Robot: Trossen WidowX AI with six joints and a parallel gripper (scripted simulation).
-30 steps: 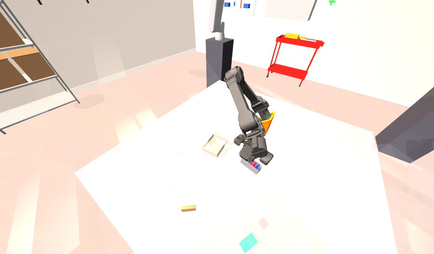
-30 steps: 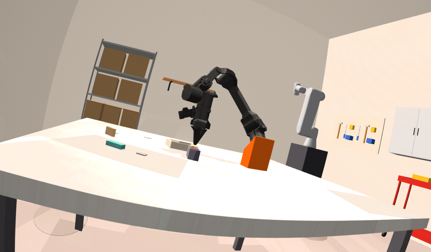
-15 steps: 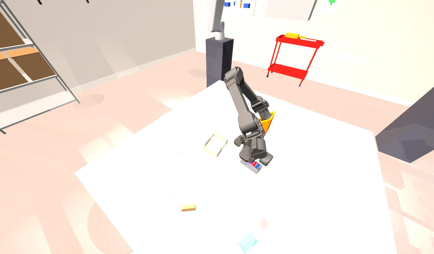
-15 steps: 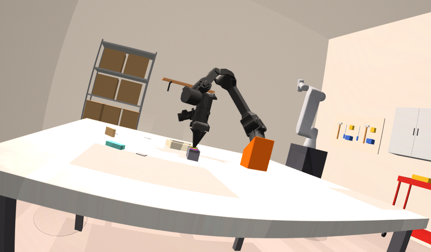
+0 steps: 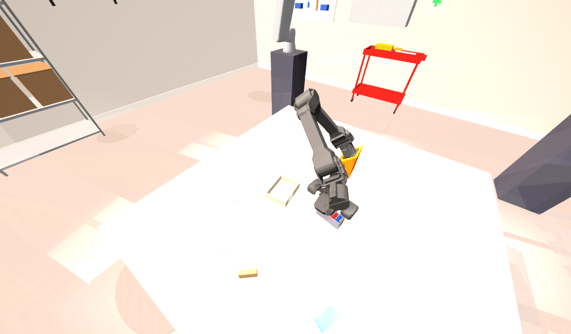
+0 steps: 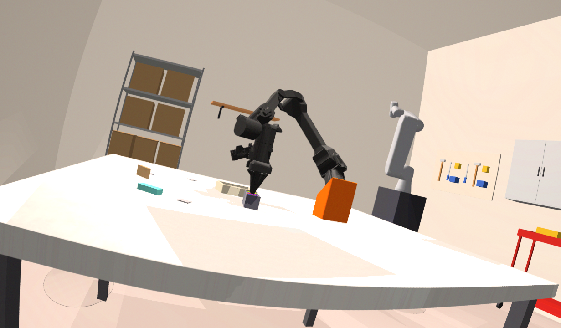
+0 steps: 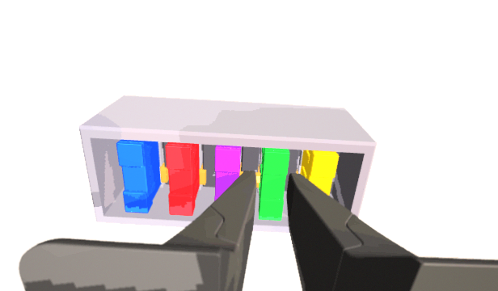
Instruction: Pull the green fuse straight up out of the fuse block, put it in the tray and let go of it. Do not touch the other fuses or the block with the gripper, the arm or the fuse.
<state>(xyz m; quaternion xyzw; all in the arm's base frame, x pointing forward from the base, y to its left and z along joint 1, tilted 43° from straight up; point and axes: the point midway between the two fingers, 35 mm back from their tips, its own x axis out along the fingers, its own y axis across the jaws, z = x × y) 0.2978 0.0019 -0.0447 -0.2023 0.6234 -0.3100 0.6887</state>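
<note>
The green fuse is 10 mm below my gripper tip. Round my gripper tip: red fuse (10 mm ahead, 30 mm to the left, 10 mm below); then yellow fuse (20 mm to the right, 10 mm below); then purple fuse (20 mm to the left, 10 mm below).
</note>
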